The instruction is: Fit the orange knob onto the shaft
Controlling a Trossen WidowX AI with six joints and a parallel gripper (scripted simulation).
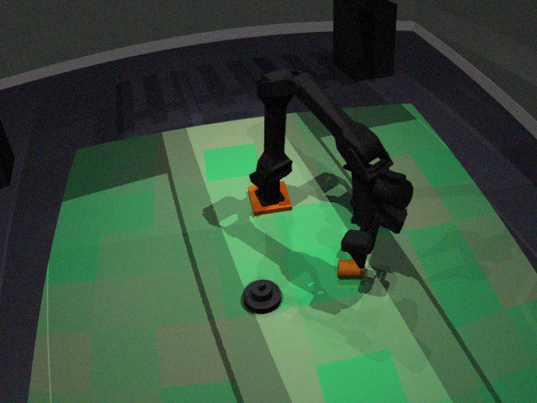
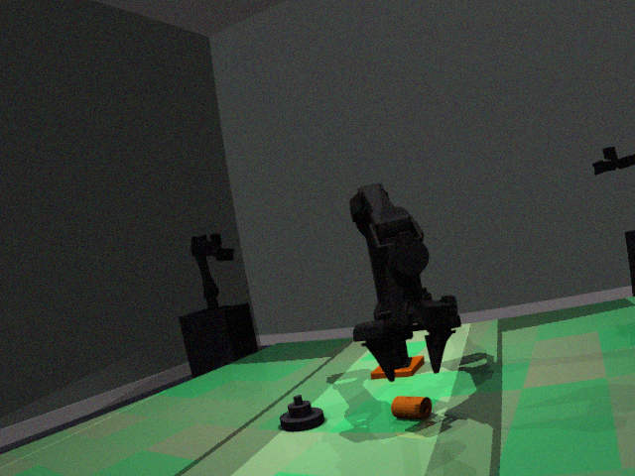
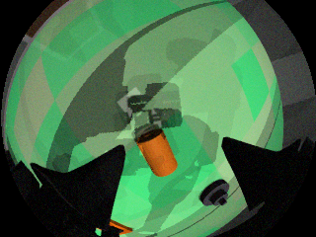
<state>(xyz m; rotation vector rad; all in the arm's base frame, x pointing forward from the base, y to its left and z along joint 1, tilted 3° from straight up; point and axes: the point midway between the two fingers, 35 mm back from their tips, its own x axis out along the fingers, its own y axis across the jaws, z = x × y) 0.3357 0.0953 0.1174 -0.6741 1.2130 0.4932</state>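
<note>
The orange knob is 70 mm below my gripper tip, 30 mm behind it and 20 mm to the right of it. From my gripper tip the other things lie so: dark round pedestal: 230 mm to the right, 50 mm below, 50 mm behind.
</note>
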